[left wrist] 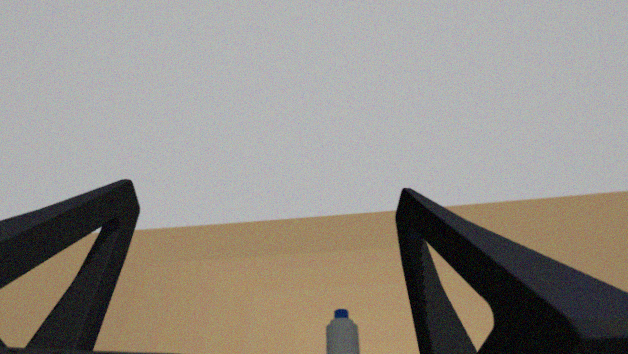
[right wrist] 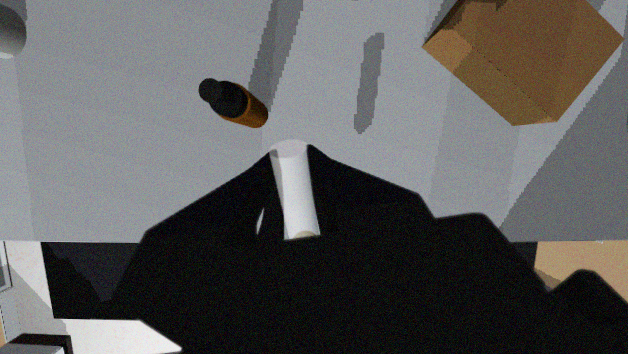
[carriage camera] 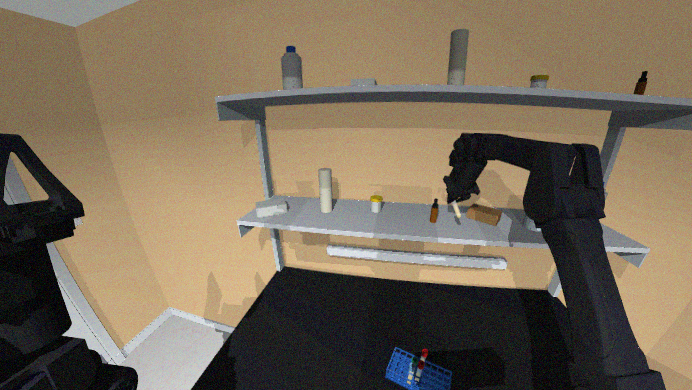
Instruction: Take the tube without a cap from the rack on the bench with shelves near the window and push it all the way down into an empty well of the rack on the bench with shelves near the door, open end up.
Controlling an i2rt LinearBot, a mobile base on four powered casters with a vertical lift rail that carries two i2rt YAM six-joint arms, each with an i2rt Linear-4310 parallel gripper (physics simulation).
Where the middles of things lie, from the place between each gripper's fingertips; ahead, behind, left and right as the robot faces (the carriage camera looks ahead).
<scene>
My left hand is 49 cm short of the uncapped tube (right wrist: 290, 158), 68 cm to the left of it and 27 cm above it.
My right gripper is now 40 mm past the uncapped tube.
</scene>
